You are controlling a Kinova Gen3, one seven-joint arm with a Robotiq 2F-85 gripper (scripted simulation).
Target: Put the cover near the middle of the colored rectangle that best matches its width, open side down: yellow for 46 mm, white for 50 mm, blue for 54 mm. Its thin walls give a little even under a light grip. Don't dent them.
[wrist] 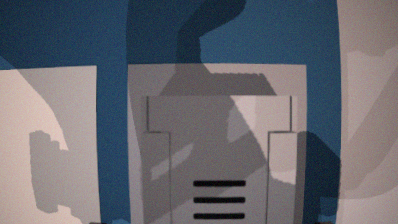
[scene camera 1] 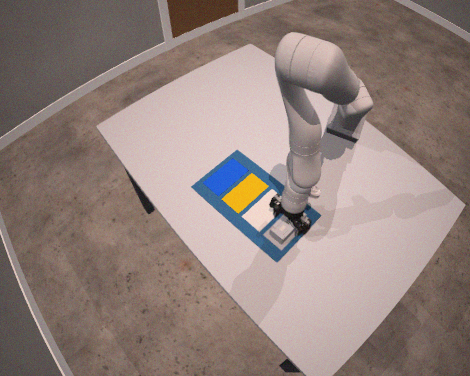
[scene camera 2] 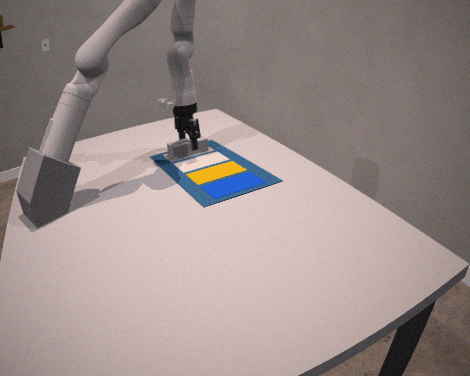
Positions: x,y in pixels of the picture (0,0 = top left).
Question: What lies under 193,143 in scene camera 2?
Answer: My gripper.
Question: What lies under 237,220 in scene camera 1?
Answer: A dark blue mat.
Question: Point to a dark blue mat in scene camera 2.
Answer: At 199,194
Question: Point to a dark blue mat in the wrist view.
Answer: At 111,42
